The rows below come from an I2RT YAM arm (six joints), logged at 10 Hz.
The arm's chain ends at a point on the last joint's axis. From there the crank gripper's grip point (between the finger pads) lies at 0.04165 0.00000 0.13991 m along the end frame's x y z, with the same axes.
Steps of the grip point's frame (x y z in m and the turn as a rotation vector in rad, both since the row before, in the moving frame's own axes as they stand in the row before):
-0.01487, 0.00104, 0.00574, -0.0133, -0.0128, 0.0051
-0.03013, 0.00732, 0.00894, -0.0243, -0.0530, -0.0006
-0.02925, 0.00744, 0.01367, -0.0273, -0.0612, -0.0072
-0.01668, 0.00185, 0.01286, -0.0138, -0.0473, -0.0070
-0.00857, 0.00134, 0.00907, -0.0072, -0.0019, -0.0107
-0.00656, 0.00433, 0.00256, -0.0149, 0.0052, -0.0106
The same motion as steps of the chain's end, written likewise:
-0.01307, -0.00103, 0.00523, -0.0133, -0.0128, 0.0051
-0.02266, 0.00392, 0.00697, -0.0243, -0.0530, -0.0006
-0.02063, 0.00386, 0.01143, -0.0273, -0.0612, -0.0072
-0.01002, 0.00017, 0.01106, -0.0138, -0.0473, -0.0070
-0.00831, 0.00078, 0.00899, -0.0072, -0.0019, -0.0107
-0.00730, 0.00269, 0.00279, -0.0149, 0.0052, -0.0106

